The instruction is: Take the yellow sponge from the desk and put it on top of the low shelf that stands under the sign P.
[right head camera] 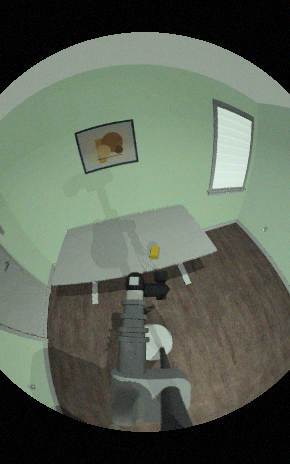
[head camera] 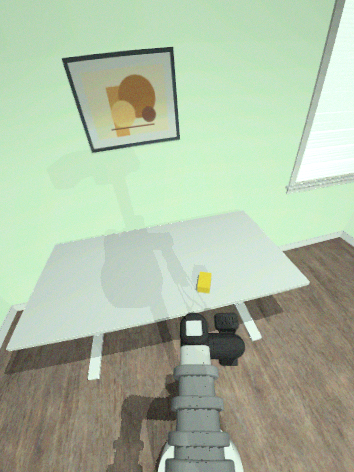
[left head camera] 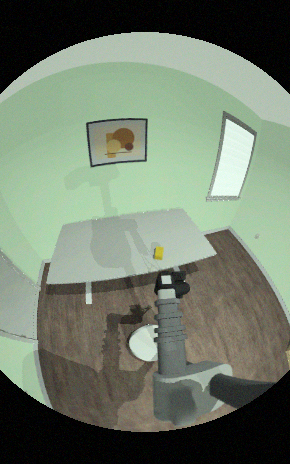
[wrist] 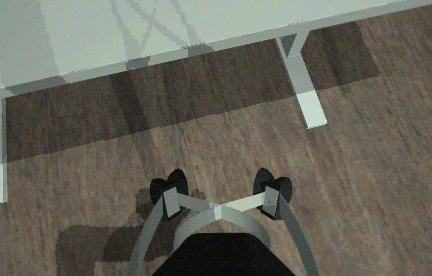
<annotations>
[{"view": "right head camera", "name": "white desk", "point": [111,248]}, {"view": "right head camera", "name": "window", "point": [232,128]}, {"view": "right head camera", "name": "framed picture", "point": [109,144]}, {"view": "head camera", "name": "white desk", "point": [87,287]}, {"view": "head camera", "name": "framed picture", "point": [128,98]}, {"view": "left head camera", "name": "white desk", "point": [117,246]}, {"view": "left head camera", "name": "window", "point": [236,142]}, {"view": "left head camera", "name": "framed picture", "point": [116,140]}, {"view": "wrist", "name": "my gripper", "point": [220,184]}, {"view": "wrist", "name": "white desk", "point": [50,50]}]
</annotations>
